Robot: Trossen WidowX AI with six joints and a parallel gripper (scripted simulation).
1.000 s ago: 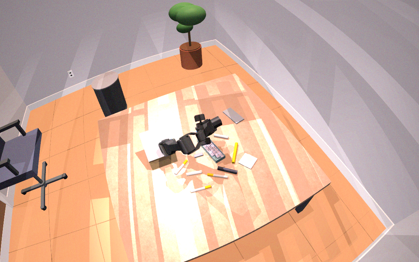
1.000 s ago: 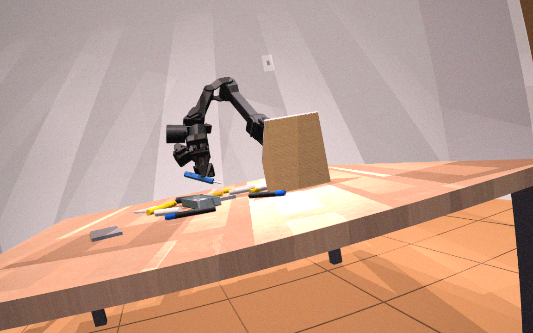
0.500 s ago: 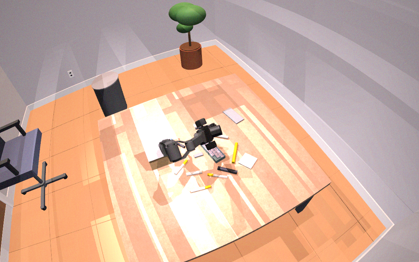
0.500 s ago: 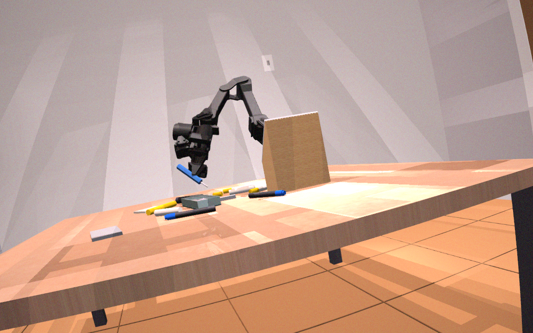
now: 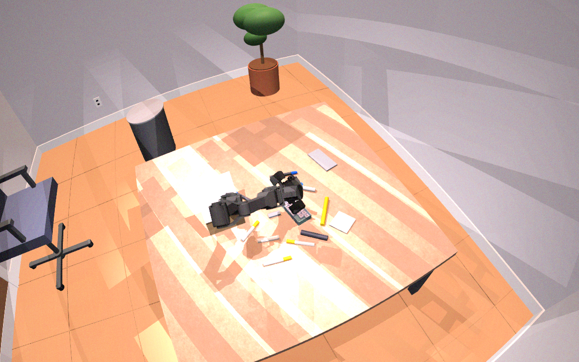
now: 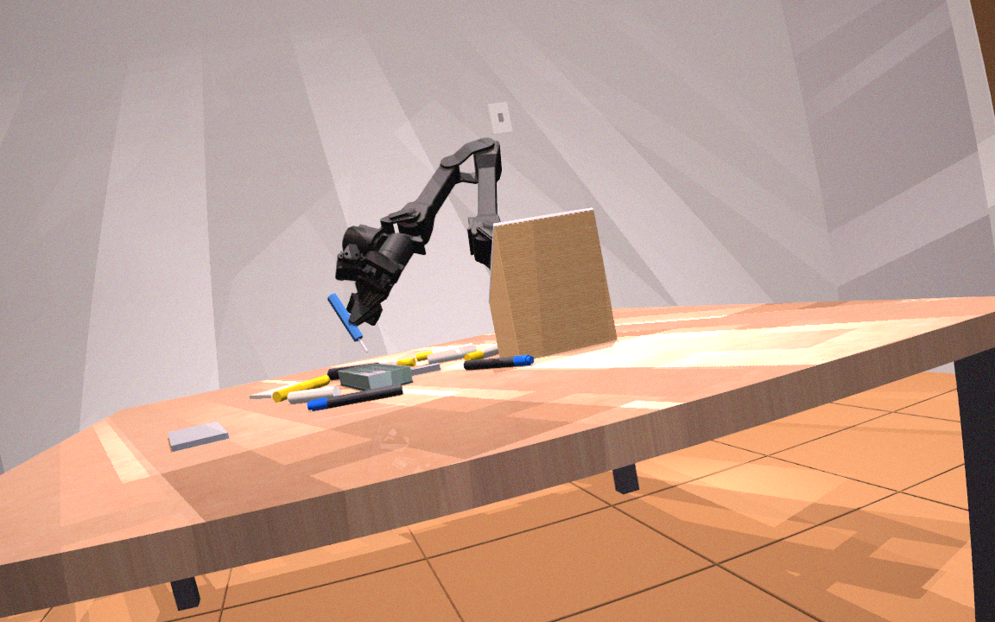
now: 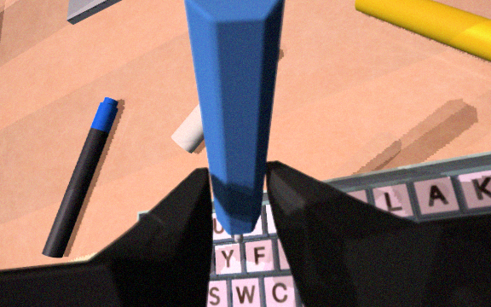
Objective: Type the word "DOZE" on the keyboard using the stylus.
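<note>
My gripper tip is 9 cm short of the yellow marker, 10 cm to the left of it and 10 cm above it. From my gripper tip the other things lie so: dark pen 2 cm behind, 19 cm to the right, 10 cm below; blue stylus 1 cm behind, 1 cm to the left, 1 cm below; white note 13 cm ahead, 20 cm to the right, 10 cm below.
</note>
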